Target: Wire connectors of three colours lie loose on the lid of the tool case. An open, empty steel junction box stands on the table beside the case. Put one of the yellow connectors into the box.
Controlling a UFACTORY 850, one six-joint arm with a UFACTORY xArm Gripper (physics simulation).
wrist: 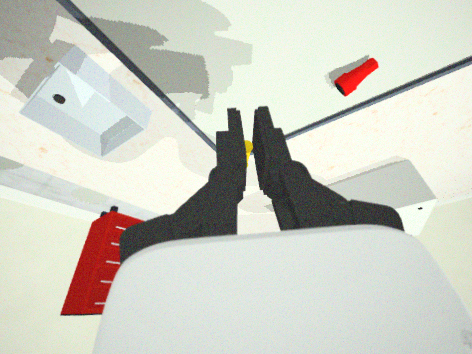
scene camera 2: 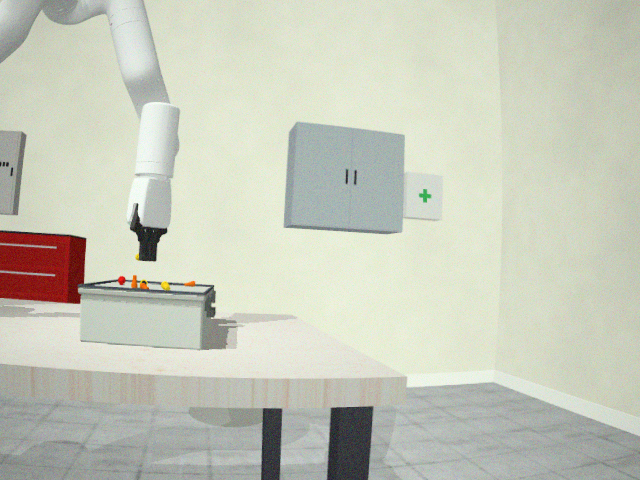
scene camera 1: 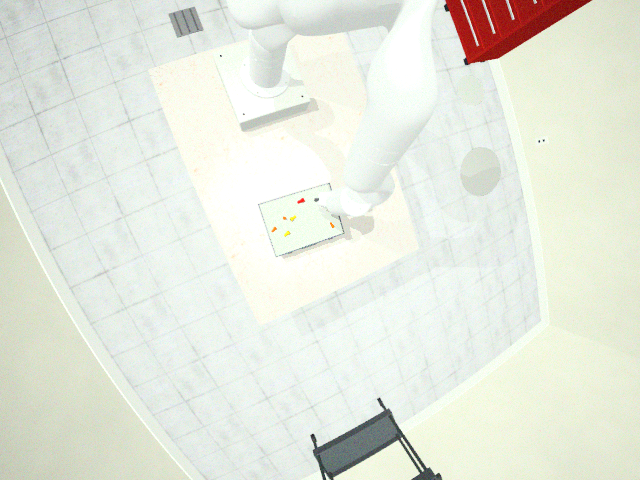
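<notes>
My gripper [scene camera 2: 147, 258] [wrist: 246, 126] is shut on a yellow connector [scene camera 2: 137, 256] [wrist: 248, 146] and holds it above the tool case [scene camera 2: 139, 320]. Most of this connector is hidden by the fingers. In scene camera 1 the gripper is mostly hidden under the wrist. Two other yellow connectors [scene camera 1: 293, 218] [scene camera 1: 287, 234] lie on the case lid [scene camera 1: 310, 235]. The steel junction box [wrist: 107, 112] stands open and empty on the table beside the case, at the upper left of the wrist view. The box does not show in scene camera 2.
A red connector [scene camera 1: 300, 200] [scene camera 2: 121, 280] [wrist: 356, 77] lies on the lid. Several orange connectors [scene camera 1: 274, 229] [scene camera 1: 332, 225] [scene camera 2: 190, 283] lie there too. The arm's base plate [scene camera 1: 232, 98] stands on the table [scene camera 1: 268, 289]. A red drawer cabinet [scene camera 2: 72, 268] [wrist: 85, 270] stands beyond.
</notes>
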